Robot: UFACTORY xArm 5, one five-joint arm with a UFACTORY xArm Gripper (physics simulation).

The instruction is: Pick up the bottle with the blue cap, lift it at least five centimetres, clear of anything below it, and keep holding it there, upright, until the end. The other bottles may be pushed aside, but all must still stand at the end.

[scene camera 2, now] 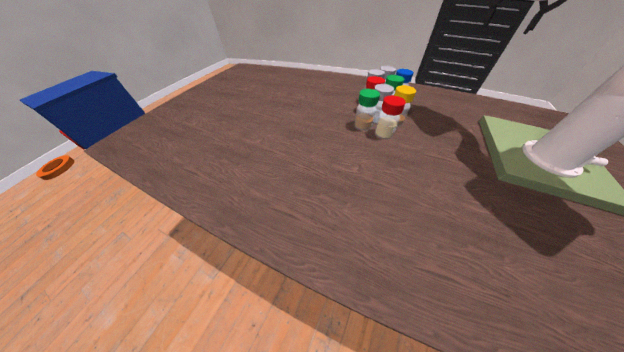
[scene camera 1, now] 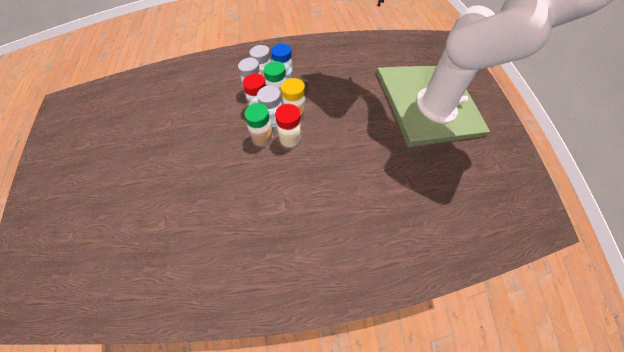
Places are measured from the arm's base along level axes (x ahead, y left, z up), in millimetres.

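Where they show: gripper, fingertip midpoint: (scene camera 2: 504, 29) (scene camera 1: 360, 0); arm's base, link origin: (scene camera 2: 549, 158) (scene camera 1: 436, 105).
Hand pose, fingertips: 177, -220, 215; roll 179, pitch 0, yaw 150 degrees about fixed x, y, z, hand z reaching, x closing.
Things, the pixels of their top centre, and the offset from my fingertips, as dx, dy, dz.
- bottle with the blue cap, top centre: (scene camera 1: 281, 49) (scene camera 2: 405, 71) +208, -19, -135
- grey-capped bottle, top centre: (scene camera 1: 259, 51) (scene camera 2: 388, 68) +265, -34, -135
- green-capped bottle, top centre: (scene camera 1: 274, 68) (scene camera 2: 395, 78) +240, +51, -135
- yellow cap, top centre: (scene camera 1: 292, 86) (scene camera 2: 406, 89) +212, +128, -135
- green cap, top centre: (scene camera 1: 256, 112) (scene camera 2: 369, 93) +310, +181, -135
The bottle with the blue cap (scene camera 1: 281, 53) (scene camera 2: 404, 76) stands upright at the back right of a tight group of bottles. A grey-capped bottle (scene camera 1: 259, 54) (scene camera 2: 388, 70) stands to its left, and a green-capped bottle (scene camera 1: 274, 72) (scene camera 2: 395, 81) stands in front of it. Its lower body is partly hidden. My gripper (scene camera 2: 509, 28) shows partly at the top right of the scene camera 2 view, open and empty, high up and apart from the bottles. A small dark tip of it shows at the top edge in the scene camera 1 view.
Nearer bottles have a yellow cap (scene camera 1: 293, 90) (scene camera 2: 405, 94), red caps (scene camera 1: 288, 117) (scene camera 2: 393, 105), a green cap (scene camera 1: 257, 115) (scene camera 2: 369, 97) and grey caps (scene camera 1: 269, 97) (scene camera 2: 384, 92). The arm's green base plate (scene camera 1: 400, 107) (scene camera 2: 505, 155) lies right. A blue bin (scene camera 2: 95, 110) is far left.
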